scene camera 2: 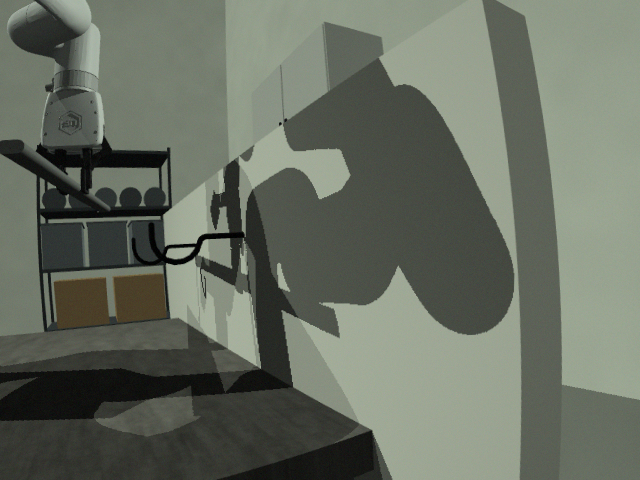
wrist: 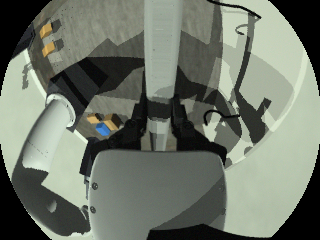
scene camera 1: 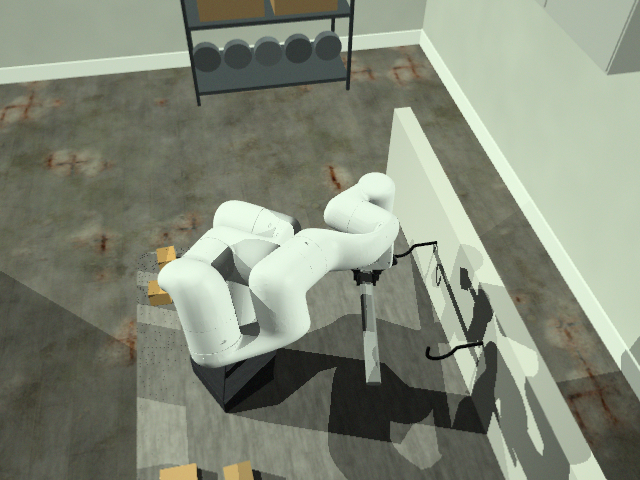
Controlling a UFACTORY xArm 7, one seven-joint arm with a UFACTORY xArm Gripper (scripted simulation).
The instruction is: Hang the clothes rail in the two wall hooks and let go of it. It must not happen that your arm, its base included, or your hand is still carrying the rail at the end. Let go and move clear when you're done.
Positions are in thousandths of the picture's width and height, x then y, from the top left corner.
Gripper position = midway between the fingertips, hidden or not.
In view: my gripper (scene camera 2: 116, 403), a clothes rail (scene camera 1: 580, 739) and a pale wall panel (scene camera 2: 624, 551).
My gripper is seen too in the wrist view (wrist: 498, 427). The pale wall panel is seen too in the wrist view (wrist: 811, 340).
